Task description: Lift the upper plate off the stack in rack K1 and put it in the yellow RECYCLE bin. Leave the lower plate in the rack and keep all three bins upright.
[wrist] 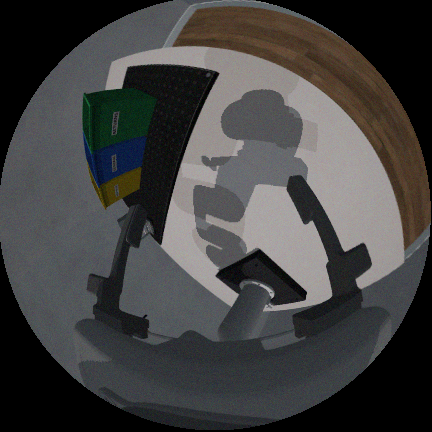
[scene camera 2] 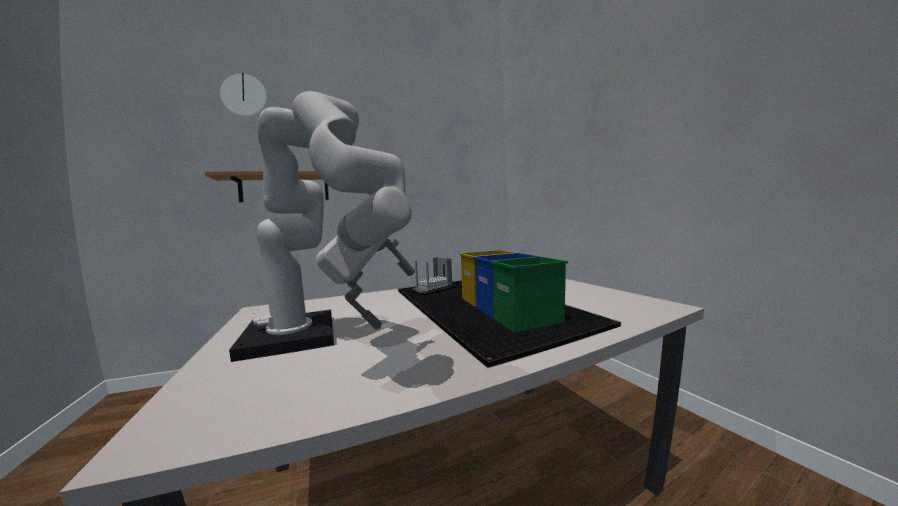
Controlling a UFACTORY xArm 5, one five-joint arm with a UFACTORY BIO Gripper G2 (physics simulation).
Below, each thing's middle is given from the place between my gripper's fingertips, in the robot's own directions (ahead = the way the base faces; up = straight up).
Now: hand 40 cm short of the green bin (scene camera 2: 528,293), 1 cm to the left of it and 5 cm above it. The rest, counted from my hand: blue bin (scene camera 2: 483,268): 42 cm ahead, 12 cm to the left, 5 cm below; yellow bin (scene camera 2: 467,262): 44 cm ahead, 25 cm to the left, 5 cm below.
